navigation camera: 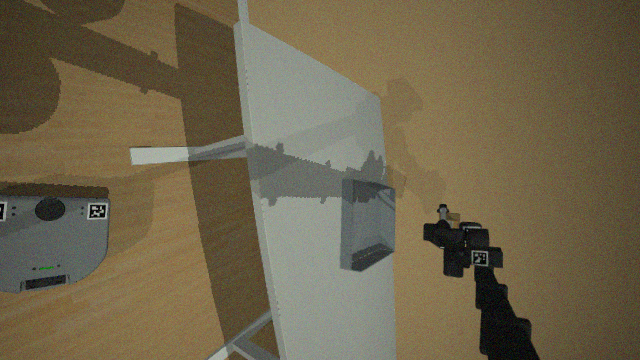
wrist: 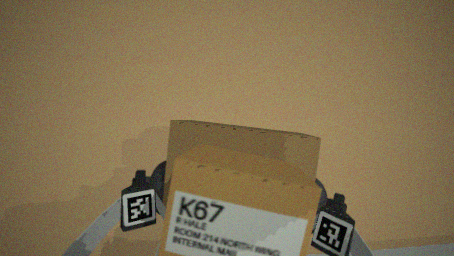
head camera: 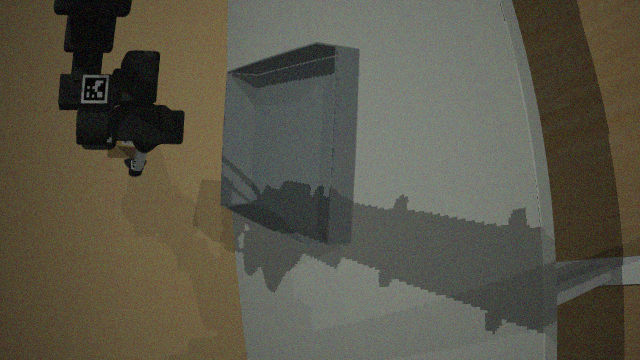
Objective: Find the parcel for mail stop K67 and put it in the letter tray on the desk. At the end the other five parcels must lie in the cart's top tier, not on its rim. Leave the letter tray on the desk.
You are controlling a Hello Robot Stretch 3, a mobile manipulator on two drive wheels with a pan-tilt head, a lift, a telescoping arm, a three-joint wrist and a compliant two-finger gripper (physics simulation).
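Frame: origin at the robot's base, x right, y ahead, z up, level; metres.
Seen in the pictures: robot's base, link origin: (navigation camera: pixel 51 208).
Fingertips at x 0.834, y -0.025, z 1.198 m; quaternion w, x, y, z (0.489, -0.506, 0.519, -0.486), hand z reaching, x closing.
Pixels of each thing's top centre, then the offset from my fingertips to it. Level surfaces: height alone.
- K67 parcel, top centre: (head camera: pixel 107 130) (navigation camera: pixel 460 227) dx -0.016, dy -0.001, dz +0.053 m
- grey letter tray, top centre: (head camera: pixel 256 139) (navigation camera: pixel 382 221) dx -0.106, dy +0.014, dz -0.183 m
- white desk, surface height: dz -0.247 m
- wooden floor, surface height: dz -1.197 m
My gripper (head camera: pixel 135 164) (navigation camera: pixel 443 211) (wrist: pixel 237 186) is shut on the K67 parcel (head camera: pixel 120 151) (navigation camera: pixel 454 217) (wrist: pixel 250 175), a brown box. Its white label, reading K67, faces the wrist camera; a finger stands at each side. The grey letter tray (head camera: pixel 345 145) (navigation camera: pixel 348 225) lies on the white desk (head camera: pixel 425 125) (navigation camera: pixel 320 280) (wrist: pixel 420 251), by its edge next to the tan wall. In the head view the gripper and parcel appear left of the tray; in the navigation view, right of it, apart from it. The tray's visible inside holds no parcel. The cart and other five parcels do not show.
The tan wall (head camera: pixel 50 250) (navigation camera: pixel 550 100) (wrist: pixel 225 60) stands behind the gripper. My grey base (navigation camera: pixel 65 250) is on the wooden floor (navigation camera: pixel 125 320) at the left of the navigation view. A pale desk leg (navigation camera: pixel 160 155) reaches toward it. The arm's shadow crosses the desk and tray.
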